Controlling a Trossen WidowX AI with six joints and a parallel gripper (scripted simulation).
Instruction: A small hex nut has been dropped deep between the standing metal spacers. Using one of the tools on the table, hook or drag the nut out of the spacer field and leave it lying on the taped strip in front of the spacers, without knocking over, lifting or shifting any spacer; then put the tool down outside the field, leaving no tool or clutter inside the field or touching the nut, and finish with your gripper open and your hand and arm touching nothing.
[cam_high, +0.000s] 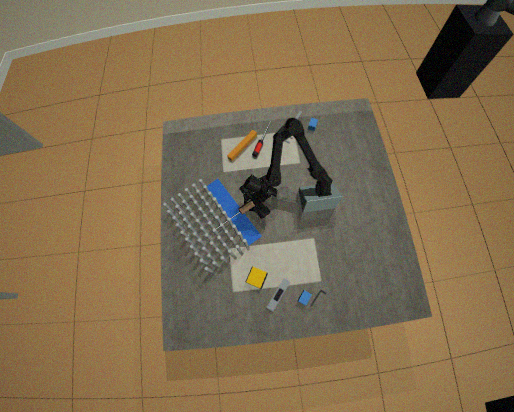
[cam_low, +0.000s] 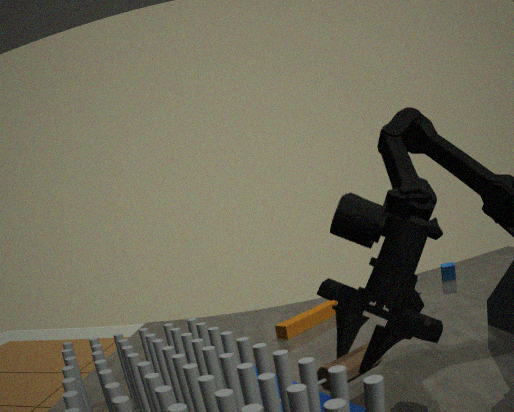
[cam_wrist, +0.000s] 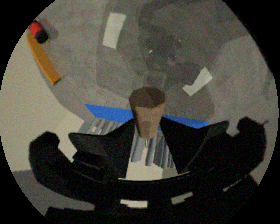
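My gripper tip is 80 mm short of the blue taped strip and 40 mm above it. Round my gripper tip: hook tool 90 mm ahead, 50 mm to the left, 10 mm below; then yellow block 20 mm behind, 360 mm to the left, 20 mm below; then orange bar 380 mm to the right, 20 mm below.
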